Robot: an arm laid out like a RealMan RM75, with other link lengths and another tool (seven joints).
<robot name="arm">
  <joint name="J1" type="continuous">
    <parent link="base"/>
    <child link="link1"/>
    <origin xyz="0 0 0.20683"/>
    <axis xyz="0 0 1"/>
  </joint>
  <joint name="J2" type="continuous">
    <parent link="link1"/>
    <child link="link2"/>
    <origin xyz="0 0 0"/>
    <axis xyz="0 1 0"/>
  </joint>
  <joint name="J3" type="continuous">
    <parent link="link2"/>
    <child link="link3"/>
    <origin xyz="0 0 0.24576"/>
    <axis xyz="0 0 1"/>
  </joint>
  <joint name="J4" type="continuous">
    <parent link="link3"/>
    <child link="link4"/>
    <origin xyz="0 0 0"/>
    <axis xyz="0 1 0"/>
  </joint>
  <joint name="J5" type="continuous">
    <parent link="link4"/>
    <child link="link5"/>
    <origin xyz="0 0 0.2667"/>
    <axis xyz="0 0 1"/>
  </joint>
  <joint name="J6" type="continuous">
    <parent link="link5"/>
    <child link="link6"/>
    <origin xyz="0 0 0"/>
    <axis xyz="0 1 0"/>
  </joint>
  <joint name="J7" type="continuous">
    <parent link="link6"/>
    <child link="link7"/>
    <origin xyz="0 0 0.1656"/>
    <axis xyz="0 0 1"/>
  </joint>
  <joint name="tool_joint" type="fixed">
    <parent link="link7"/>
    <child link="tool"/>
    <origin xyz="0.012 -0.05 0.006" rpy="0 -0.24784 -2.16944"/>
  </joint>
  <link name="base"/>
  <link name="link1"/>
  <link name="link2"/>
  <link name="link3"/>
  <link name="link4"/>
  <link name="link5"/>
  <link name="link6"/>
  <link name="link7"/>
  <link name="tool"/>
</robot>
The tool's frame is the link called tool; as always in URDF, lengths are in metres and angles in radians. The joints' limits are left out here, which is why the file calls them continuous.
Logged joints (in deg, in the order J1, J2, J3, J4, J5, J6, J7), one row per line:
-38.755 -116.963 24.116 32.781 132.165 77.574 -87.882
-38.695 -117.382 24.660 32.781 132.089 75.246 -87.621
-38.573 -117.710 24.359 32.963 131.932 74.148 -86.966
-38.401 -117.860 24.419 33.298 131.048 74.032 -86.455
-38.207 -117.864 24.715 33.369 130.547 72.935 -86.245
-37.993 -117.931 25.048 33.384 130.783 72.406 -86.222
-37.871 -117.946 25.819 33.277 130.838 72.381 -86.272
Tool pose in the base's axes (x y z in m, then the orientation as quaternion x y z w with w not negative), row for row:
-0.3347 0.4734 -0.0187 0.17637 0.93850 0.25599 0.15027
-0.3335 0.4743 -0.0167 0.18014 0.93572 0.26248 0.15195
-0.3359 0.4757 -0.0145 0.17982 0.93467 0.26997 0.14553
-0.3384 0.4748 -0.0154 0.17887 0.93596 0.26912 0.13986
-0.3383 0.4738 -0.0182 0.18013 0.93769 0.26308 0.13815
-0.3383 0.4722 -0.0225 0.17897 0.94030 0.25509 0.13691
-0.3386 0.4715 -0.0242 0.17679 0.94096 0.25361 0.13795
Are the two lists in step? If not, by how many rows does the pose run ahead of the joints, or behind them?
The pose runs 2 rows ahead of the joints: the pose in row i belongs to the joints in row i + 2.
